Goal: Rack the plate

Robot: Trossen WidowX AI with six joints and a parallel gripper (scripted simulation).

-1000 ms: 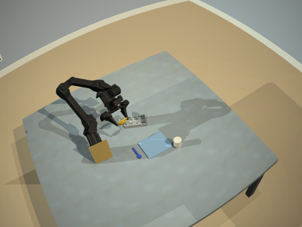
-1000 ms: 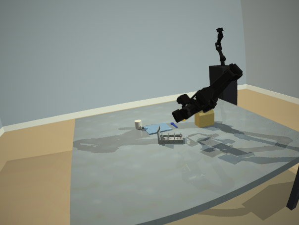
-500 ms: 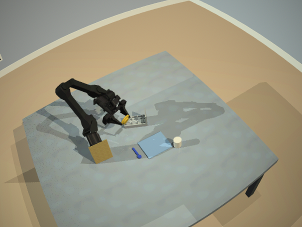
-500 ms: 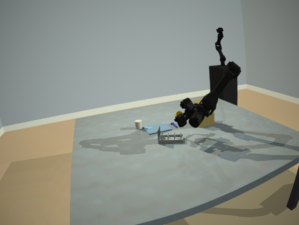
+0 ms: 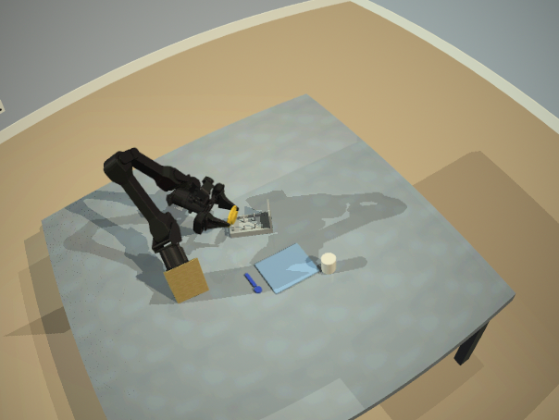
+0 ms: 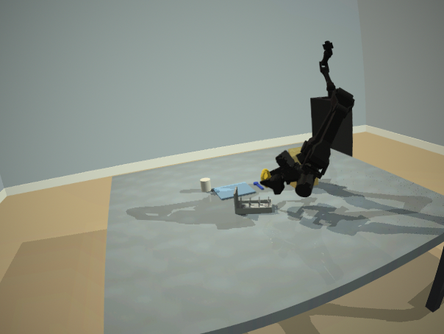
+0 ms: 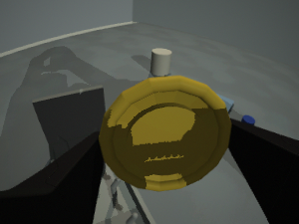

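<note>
Right now my gripper tip is 6 cm short of the grey dish rack, 2 cm to the right of it and 8 cm above it. The rest, counted from my gripper tip: light blue mat: 4 cm ahead, 19 cm to the right, 10 cm below; yellow plate: 1 cm to the left; blue spoon: 7 cm behind, 18 cm to the right, 10 cm below.
</note>
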